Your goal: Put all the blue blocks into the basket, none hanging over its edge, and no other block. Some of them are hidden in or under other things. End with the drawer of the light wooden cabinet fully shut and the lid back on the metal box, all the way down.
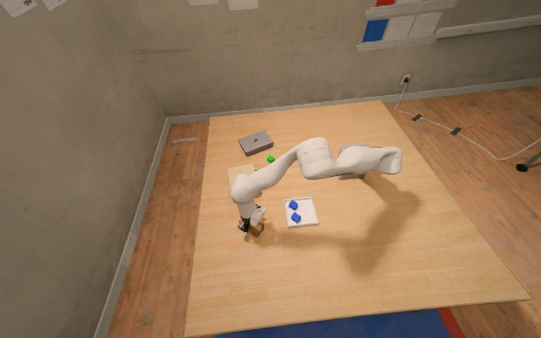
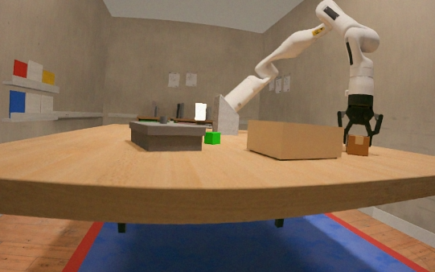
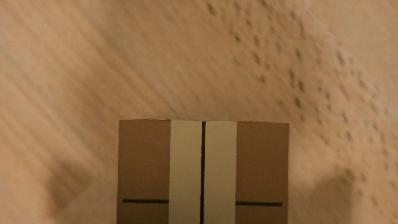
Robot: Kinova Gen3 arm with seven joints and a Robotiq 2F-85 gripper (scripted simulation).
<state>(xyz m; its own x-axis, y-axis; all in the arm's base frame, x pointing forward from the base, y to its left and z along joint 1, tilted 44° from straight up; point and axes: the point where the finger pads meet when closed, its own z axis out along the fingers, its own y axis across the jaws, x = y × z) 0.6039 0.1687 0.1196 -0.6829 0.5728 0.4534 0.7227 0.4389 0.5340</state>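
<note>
Right now the brown cardboard box is right at my hand. From my hand the other things lie so: red block 20 mm to the left, 20 mm below, 20 mm behind; then light wooden cabinet 250 mm to the right; then drawer 250 mm to the right, 10 mm behind.
</note>
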